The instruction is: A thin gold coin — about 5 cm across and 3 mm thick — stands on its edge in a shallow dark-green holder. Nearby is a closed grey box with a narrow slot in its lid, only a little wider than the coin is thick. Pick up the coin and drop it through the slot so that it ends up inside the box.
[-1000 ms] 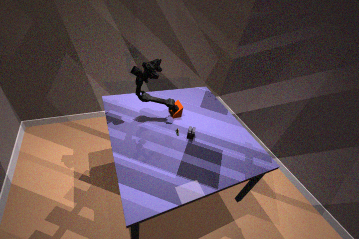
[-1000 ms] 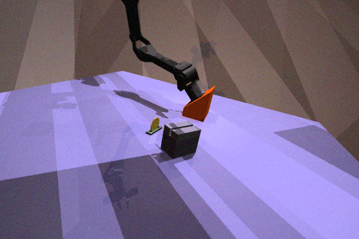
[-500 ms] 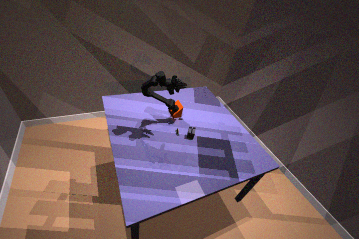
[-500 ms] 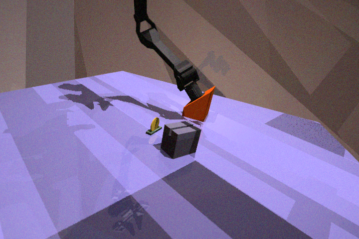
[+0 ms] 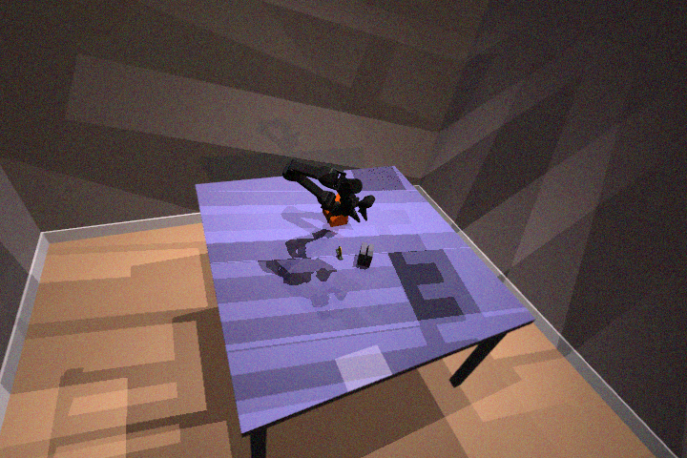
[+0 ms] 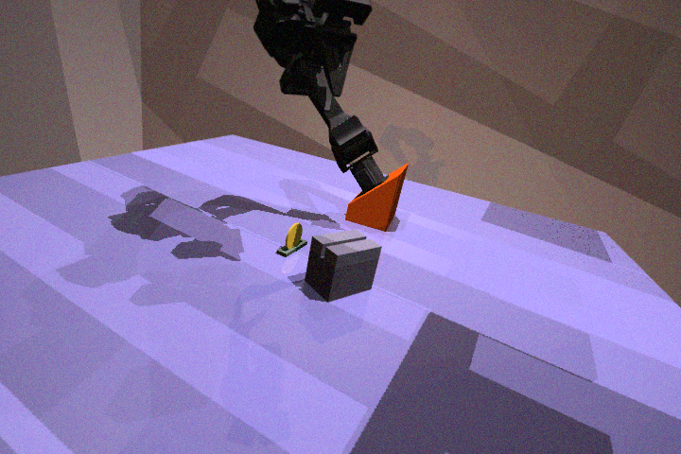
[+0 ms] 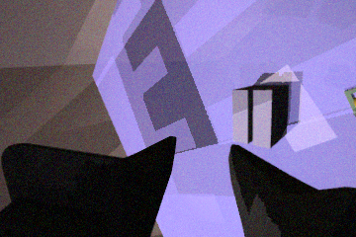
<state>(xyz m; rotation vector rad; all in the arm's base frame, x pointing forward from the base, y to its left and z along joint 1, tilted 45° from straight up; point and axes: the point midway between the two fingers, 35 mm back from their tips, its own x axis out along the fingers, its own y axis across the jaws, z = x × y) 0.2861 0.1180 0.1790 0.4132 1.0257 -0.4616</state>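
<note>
My gripper tip is 23 cm above the coin, 6 cm past it and 5 cm to the left of it.
</note>
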